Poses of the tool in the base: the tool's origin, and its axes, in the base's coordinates. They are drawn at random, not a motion.
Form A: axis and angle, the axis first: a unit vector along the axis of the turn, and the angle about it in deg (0 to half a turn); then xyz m.
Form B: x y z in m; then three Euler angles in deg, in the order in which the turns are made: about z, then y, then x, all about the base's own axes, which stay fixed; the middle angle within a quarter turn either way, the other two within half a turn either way. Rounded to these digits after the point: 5 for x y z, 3 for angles.
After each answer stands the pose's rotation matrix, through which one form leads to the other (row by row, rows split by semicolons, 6 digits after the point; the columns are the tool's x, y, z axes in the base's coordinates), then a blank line. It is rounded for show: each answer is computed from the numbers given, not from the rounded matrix.
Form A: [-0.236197, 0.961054, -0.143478, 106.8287, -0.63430, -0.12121, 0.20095]
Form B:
[-0.63430, -0.12121, 0.20095, 144.467, 74.493, -169.598]
-0.217571 -0.155383 0.963597; -0.430050 0.901514 0.048271; -0.876196 -0.403893 -0.262965

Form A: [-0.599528, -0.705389, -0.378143, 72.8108, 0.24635, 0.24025, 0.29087]
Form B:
[0.24635, 0.24025, 0.29087, -50.224, -30.942, -62.483]
0.548739 0.659175 -0.514173; -0.063331 0.646055 0.760659; 0.833591 -0.384840 0.396262

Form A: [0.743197, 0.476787, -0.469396, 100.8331, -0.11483, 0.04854, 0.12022]
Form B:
[-0.11483, 0.04854, 0.12022, -62.038, 3.088, 85.762]
0.468205 0.881976 0.053870; -0.040085 0.082103 -0.995817; -0.882710 0.464087 0.073795

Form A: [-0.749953, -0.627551, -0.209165, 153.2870, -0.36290, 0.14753, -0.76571]
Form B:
[-0.36290, 0.14753, -0.76571, -80.120, 0.853, -144.148]
0.171561 0.985061 0.014888; 0.797012 -0.147661 0.585634; 0.579084 -0.088606 -0.810439

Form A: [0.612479, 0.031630, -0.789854, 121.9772, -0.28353, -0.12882, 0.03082]
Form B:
[-0.28353, -0.12882, 0.03082, -86.384, -45.490, 52.714]
0.044211 0.699633 -0.713134; -0.640368 -0.528051 -0.557754; -0.766794 0.481327 0.424677

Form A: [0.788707, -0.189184, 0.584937, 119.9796, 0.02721, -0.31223, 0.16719]
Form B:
[0.02721, -0.31223, 0.16719, 59.329, 31.871, 89.094]
0.433204 -0.730444 0.528001; 0.282904 -0.446017 -0.849137; 0.855745 0.517224 0.013429

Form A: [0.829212, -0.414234, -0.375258, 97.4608, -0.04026, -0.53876, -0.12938]
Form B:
[-0.04026, -0.53876, -0.12938, 1.417, -49.667, 87.409]
0.647026 -0.016008 -0.762300; -0.760169 0.064022 -0.646563; 0.059154 0.997820 0.029256

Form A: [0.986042, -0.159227, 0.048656, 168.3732, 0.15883, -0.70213, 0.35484]
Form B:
[0.15883, -0.70213, 0.35484, 18.737, 3.605, 167.615]
0.945127 -0.320594 0.062879; -0.300982 -0.929295 -0.214059; 0.127059 0.183387 -0.974795

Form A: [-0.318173, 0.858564, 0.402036, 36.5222, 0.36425, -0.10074, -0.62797]
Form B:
[0.36425, -0.10074, -0.62797, 19.580, 29.068, -17.109]
0.823506 -0.292909 0.485841; 0.185622 0.948380 0.257139; -0.536081 -0.121573 0.835367

